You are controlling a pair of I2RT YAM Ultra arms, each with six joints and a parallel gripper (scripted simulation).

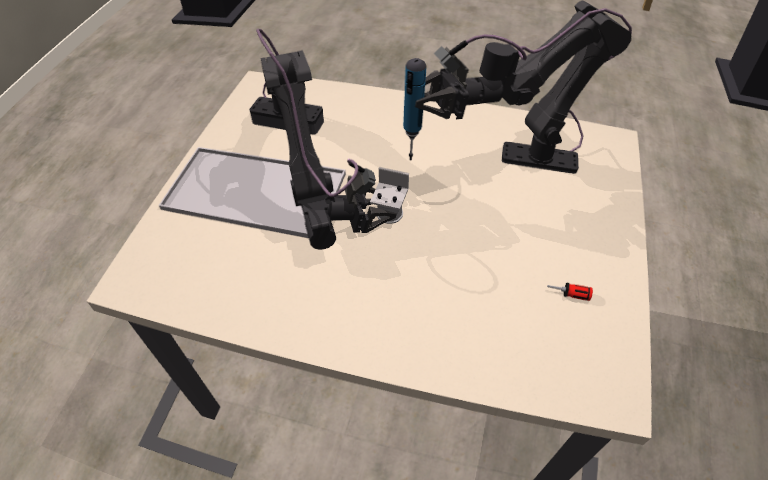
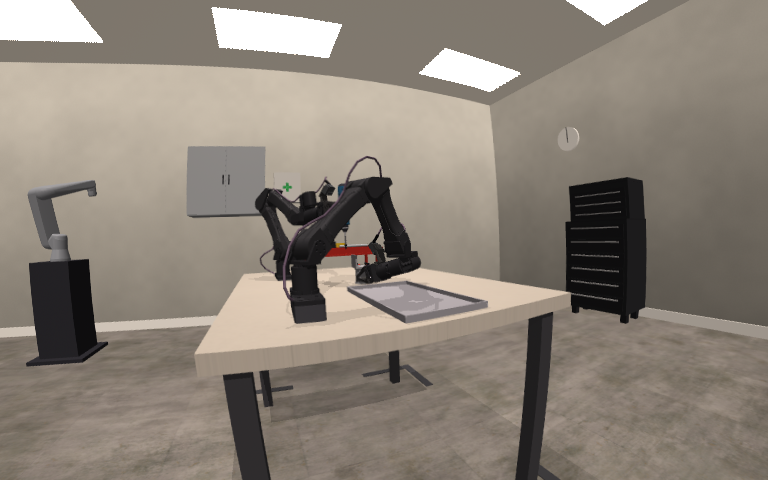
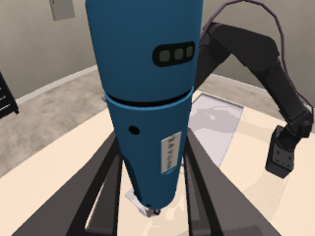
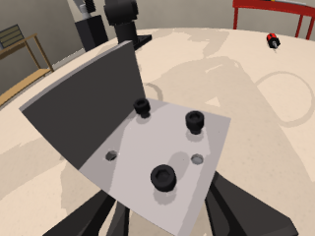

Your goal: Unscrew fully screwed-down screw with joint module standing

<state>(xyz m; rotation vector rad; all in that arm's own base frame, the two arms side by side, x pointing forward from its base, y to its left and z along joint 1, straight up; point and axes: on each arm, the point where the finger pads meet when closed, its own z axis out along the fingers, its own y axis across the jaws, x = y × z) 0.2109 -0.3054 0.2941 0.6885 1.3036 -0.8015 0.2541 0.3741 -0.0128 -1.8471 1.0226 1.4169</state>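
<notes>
Now: right hand 5 cm below the grey L-shaped bracket. The rest, counted from my right hand: shallow grey tray (35 cm to the right, 2 cm below); then small red-handled screwdriver (43 cm to the left, 14 cm ahead, 1 cm below).
</notes>
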